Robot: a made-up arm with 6 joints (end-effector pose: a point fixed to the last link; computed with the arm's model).
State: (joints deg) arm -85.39 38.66 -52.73 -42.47 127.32 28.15
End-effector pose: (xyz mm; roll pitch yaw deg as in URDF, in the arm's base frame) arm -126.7 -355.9 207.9 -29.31 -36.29 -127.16
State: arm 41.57 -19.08 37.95 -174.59 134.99 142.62
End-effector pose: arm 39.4 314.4 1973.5 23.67 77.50 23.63
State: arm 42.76 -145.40 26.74 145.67 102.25 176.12
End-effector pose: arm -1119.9 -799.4 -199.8 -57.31 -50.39 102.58
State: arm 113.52 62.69 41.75 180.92 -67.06 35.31
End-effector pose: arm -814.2 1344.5 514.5 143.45 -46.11 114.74
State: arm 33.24 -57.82 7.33 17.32 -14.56 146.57
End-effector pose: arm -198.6 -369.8 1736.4 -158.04 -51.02 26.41
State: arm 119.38 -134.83 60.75 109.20 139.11 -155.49
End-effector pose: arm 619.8 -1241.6 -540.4 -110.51 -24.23 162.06
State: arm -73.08 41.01 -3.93 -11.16 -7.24 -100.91
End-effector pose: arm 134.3 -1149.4 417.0 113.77 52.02 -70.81
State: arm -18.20 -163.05 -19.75 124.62 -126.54 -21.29
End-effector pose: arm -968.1 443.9 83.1 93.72 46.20 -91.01
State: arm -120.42 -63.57 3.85 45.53 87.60 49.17
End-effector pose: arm 137.9 525.4 1710.8 147.57 -17.90 11.05
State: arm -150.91 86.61 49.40 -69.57 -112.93 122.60
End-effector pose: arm -1264.3 -619.5 -185.6 9.11 1.17 -30.59
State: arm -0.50 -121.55 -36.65 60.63 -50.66 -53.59
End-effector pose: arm -796.6 -96.0 947.1 48.04 -36.70 -57.71
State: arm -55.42 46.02 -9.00 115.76 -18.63 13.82
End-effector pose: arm 786.6 -980.3 404.0 -147.78 44.17 -79.07
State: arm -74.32 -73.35 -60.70 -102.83 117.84 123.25
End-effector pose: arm 82.5 -121.5 693.8 -27.70 17.09 170.10
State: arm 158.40 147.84 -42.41 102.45 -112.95 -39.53
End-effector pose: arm 434.0 -220.5 -266.5 124.70 15.35 89.58
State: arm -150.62 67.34 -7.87 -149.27 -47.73 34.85
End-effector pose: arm -674.2 -586.7 -115.3 136.56 29.21 -124.95
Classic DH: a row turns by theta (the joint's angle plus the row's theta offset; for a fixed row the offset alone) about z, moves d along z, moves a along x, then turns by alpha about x. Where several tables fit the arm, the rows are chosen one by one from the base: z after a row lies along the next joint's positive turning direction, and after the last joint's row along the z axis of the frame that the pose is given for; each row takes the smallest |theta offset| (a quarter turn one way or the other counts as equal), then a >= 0, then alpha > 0; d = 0 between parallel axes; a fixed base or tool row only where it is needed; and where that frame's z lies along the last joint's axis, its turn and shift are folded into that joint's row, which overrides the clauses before.
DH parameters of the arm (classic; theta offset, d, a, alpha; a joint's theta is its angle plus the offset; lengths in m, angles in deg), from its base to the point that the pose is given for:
joint 1: 0 0.4645 0 -90
joint 2: -90 0 0.8133 180
joint 3: 0 0 0 -90
joint 4: 0 -0.8954 0 90
joint 5: 0 0.21 0 -90
joint 6: 90 0 0 90
tool (fixed): -90 0 0 0

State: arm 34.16 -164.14 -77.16 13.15 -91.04 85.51
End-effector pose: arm -69.5 -294.3 578.8 -86.20 3.98 20.98
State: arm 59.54 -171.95 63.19 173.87 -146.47 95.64
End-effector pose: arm -487.8 -417.6 -1088.3 80.59 -21.72 55.90
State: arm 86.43 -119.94 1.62 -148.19 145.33 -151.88
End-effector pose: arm -245.3 -1065.9 879.5 -10.15 26.60 66.84
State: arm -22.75 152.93 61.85 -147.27 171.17 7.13
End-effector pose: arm 289.4 70.2 -1152.8 -11.36 -82.06 -165.84
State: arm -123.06 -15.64 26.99 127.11 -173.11 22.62
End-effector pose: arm -71.7 -342.4 1977.3 -70.96 38.25 63.94
